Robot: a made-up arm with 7 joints.
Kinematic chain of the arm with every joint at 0, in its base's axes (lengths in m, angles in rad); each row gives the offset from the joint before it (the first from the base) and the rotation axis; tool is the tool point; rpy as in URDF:
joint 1: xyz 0 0 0.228 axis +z
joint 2: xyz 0 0 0 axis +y
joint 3: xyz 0 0 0.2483 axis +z
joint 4: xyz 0.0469 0 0 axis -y
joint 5: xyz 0.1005 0 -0.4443 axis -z
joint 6: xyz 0 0 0 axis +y
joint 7: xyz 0.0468 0 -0.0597 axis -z
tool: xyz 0 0 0 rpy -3.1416 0 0
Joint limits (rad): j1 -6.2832..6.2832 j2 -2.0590..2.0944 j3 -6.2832..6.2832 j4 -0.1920..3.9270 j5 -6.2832..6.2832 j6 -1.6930..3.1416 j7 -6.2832..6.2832
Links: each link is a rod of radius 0.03 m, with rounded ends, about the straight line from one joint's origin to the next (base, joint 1, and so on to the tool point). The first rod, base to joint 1, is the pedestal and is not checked.
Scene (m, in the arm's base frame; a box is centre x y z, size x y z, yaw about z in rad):
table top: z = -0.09
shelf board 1: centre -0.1 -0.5 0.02 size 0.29 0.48 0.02 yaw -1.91
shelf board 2: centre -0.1 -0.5 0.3 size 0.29 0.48 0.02 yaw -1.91
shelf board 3: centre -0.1 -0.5 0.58 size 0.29 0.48 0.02 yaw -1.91
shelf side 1: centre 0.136 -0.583 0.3 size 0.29 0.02 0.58 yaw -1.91
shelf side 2: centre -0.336 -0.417 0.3 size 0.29 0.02 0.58 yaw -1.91
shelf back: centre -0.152 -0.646 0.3 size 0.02 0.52 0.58 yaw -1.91
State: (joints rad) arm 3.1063 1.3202 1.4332 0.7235 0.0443 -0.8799 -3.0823
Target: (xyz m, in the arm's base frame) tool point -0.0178 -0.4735 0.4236
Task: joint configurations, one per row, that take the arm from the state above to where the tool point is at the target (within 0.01 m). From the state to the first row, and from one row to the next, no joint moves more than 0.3 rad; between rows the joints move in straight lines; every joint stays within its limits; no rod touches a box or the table.
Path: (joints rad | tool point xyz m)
1: 2.9187 1.3174 1.4520 0.4701 0.0403 -1.0760 -3.0823 | -0.0459 -0.3950 0.1651
2: 2.7310 1.3147 1.4709 0.2168 0.0363 -1.2720 -3.0823 | -0.0198 -0.3209 0.1652
3: 2.5434 1.3119 1.4897 -0.0366 0.0322 -1.4681 -3.0823 | 0.0148 -0.2471 0.1693
4: 2.6677 1.3846 1.7140 0.0840 -0.0091 -1.3563 -3.0823 | 0.0221 -0.2889 0.2363
5: 2.7920 1.4572 1.9382 0.2046 -0.0504 -1.2445 -3.0823 | 0.0349 -0.3098 0.3241
6: 2.9163 1.5299 2.1624 0.3251 -0.0918 -1.1327 -3.0823 | 0.0425 -0.3025 0.4236
7: 3.0495 1.3900 2.0408 0.6003 -0.0599 -0.9988 -3.0823 | 0.0134 -0.3923 0.4252
8: 3.1827 1.2502 1.9193 0.8754 -0.0281 -0.8650 -3.0823 | -0.0178 -0.4735 0.4236

